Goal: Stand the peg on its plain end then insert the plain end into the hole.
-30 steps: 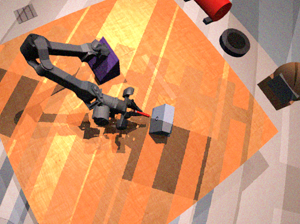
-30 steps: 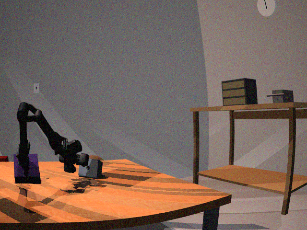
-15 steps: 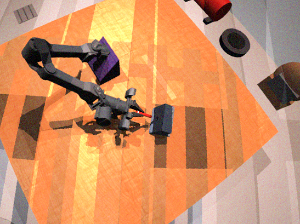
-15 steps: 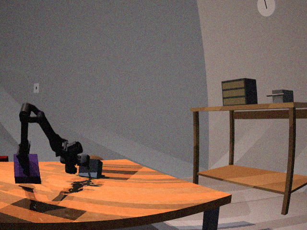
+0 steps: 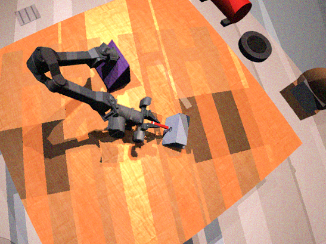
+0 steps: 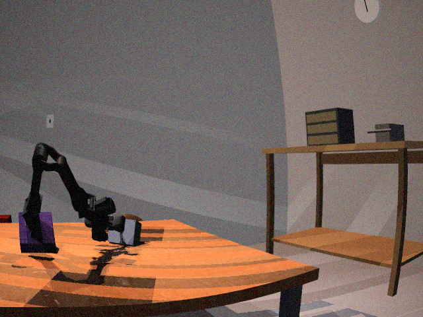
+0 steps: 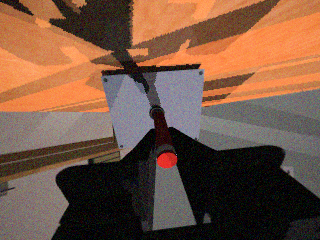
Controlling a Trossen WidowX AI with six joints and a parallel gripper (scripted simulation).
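My gripper tip is now 50 mm short of the grey-blue sloped panel, 60 mm to the right of it and 30 mm above it. The rest, counted from my gripper tip: dark red peg: 10 mm behind, 10 mm to the right, 10 mm above.
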